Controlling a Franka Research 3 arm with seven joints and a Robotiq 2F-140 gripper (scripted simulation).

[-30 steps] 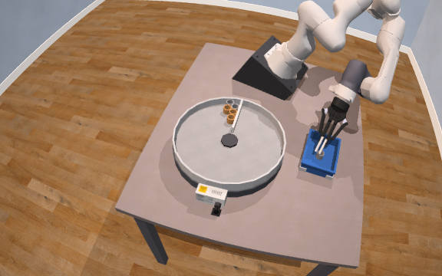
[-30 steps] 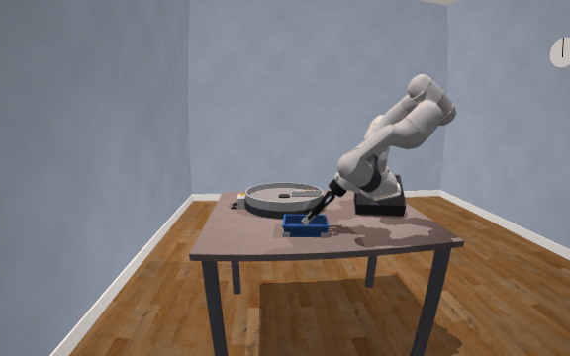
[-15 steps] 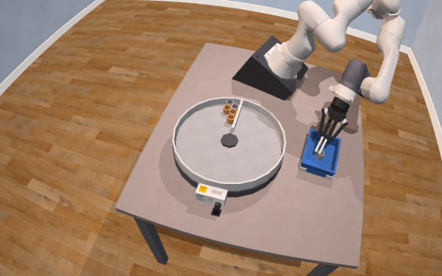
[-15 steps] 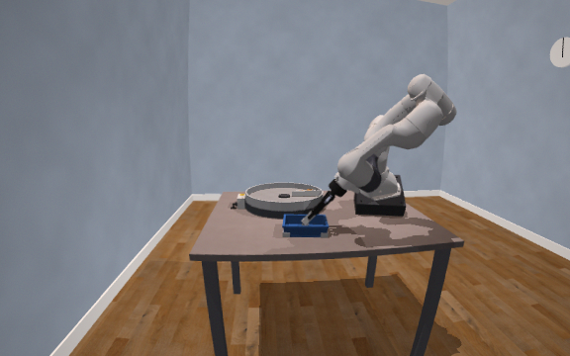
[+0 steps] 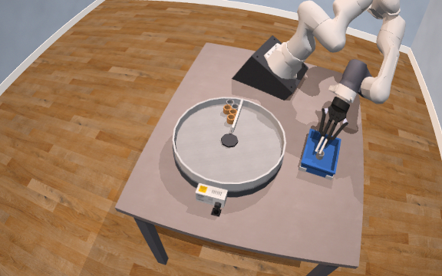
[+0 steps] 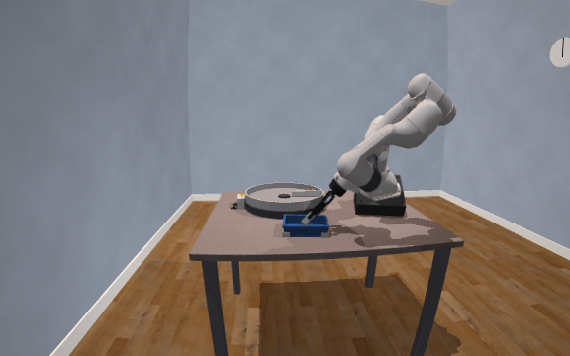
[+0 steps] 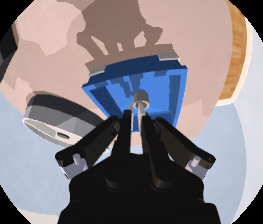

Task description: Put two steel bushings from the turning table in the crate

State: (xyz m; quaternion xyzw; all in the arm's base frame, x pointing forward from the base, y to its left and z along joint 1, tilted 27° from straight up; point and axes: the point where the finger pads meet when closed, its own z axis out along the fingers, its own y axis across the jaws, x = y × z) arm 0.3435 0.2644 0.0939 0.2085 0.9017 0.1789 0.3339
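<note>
The blue crate lies 4 cm below my hand, 2 cm ahead of it and 1 cm to the left of it. The rest, counted from my hand: grey round turning table (35 cm to the right, 13 cm ahead, 1 cm below).
</note>
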